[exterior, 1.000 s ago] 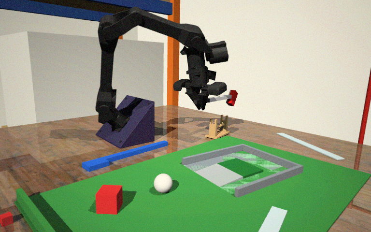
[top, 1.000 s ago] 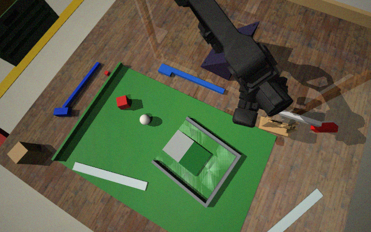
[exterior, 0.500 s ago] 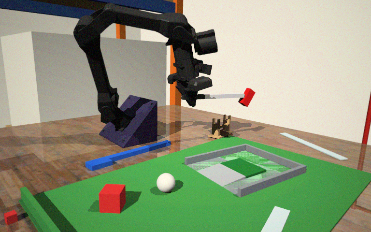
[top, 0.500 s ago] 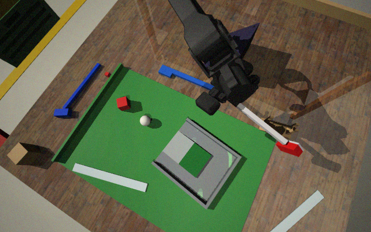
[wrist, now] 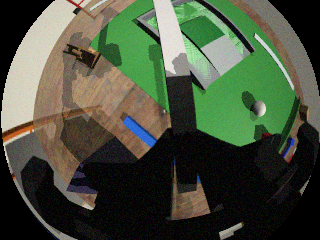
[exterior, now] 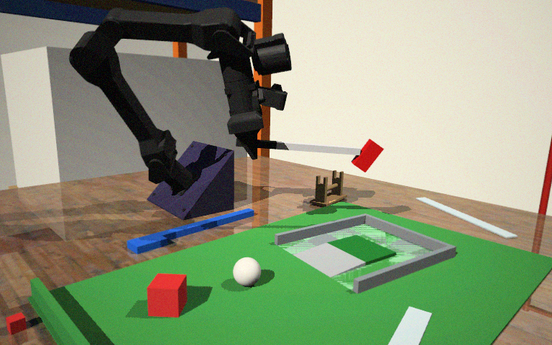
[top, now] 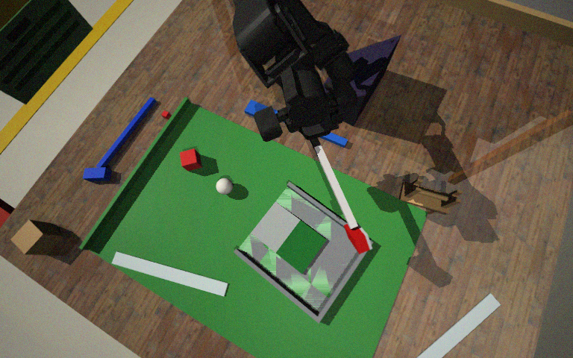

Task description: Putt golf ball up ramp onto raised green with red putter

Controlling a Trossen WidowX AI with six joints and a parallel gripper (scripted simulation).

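The putter lies 100 mm to the left of my gripper tip, 70 mm ahead of it and 20 mm above it. From my gripper tip the other things lie so: mat: 230 mm ahead, 160 mm below, 20 mm to the right; white golf ball: 180 mm ahead, 140 mm to the right, 130 mm below; grey-walled pen: 200 mm ahead, 150 mm below, 130 mm to the left.
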